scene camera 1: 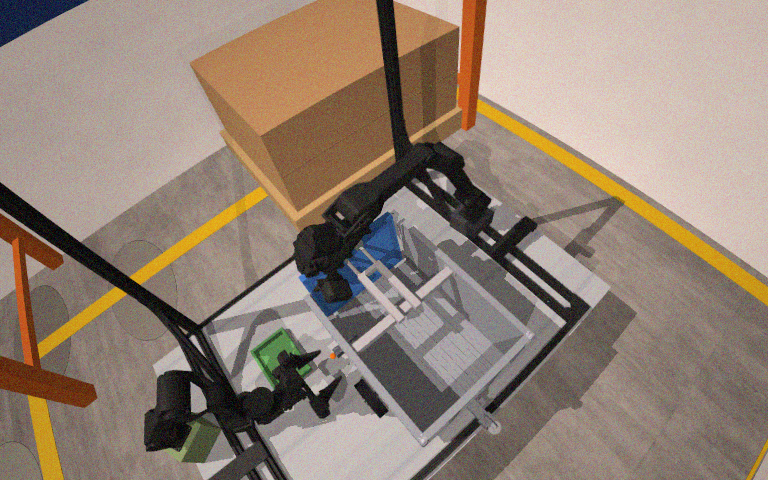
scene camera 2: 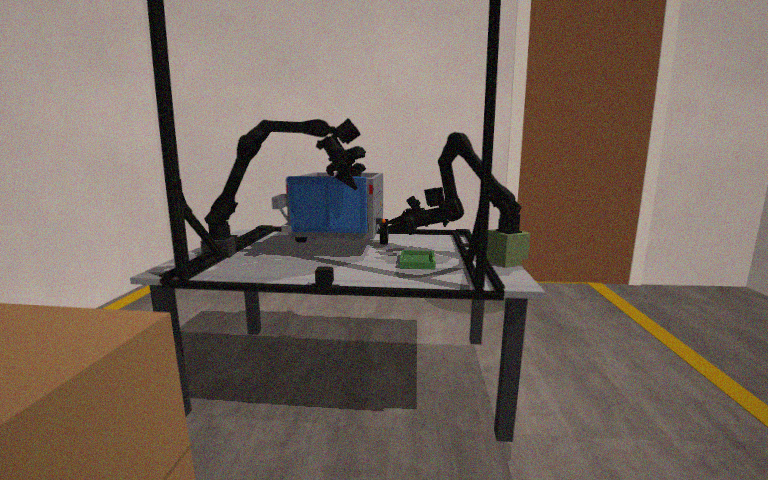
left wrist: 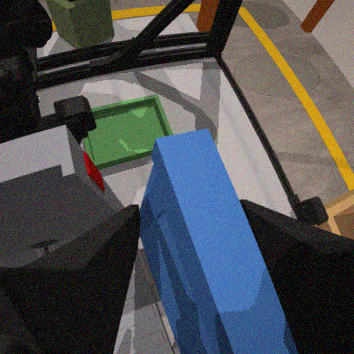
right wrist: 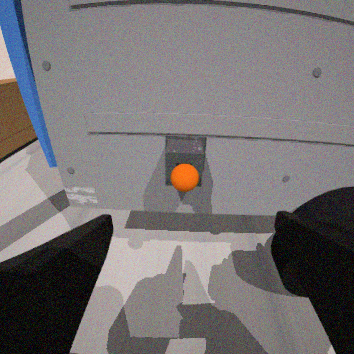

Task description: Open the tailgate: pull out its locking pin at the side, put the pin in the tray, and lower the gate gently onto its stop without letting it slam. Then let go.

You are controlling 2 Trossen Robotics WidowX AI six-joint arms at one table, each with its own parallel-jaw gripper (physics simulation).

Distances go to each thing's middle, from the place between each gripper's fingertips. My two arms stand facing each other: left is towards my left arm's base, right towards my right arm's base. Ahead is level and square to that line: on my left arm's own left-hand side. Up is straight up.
My left hand is 240 mm short of the grey truck bed [scene camera 1: 430,340], 110 mm to the right of it and 100 mm above it.
Right now the grey truck bed is 200 mm to the left of my right hand, 100 mm ahead of it and 40 mm above it.
